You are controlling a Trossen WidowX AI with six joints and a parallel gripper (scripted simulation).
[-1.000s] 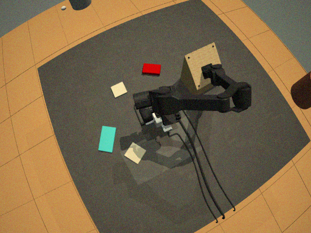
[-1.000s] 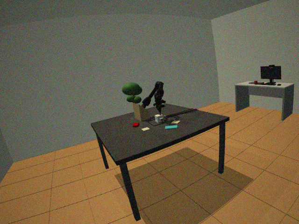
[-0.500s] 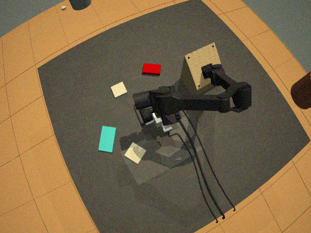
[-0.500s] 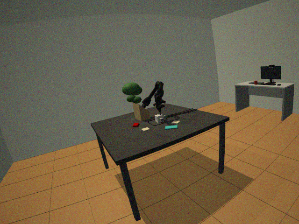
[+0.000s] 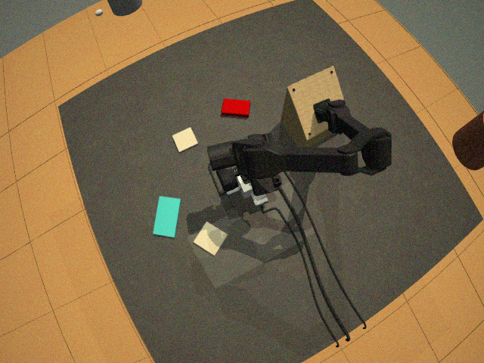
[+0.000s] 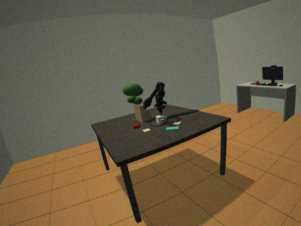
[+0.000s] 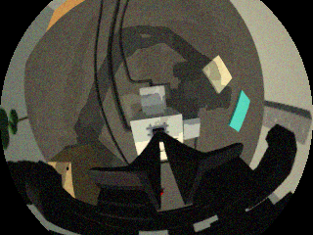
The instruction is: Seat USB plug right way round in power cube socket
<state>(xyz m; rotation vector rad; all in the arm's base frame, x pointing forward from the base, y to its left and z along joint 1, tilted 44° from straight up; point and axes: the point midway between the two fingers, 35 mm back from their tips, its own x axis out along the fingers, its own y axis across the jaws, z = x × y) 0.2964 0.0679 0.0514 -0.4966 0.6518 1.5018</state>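
Now: the dark USB plug 20 mm below my gripper tip. The rest, counted from my gripper tip: red block: 290 mm to the right, 90 mm below, 90 mm behind; cream tile: 190 mm ahead, 100 mm below, 80 mm to the left; teal block: 280 mm ahead, 100 mm below, 50 mm to the right.
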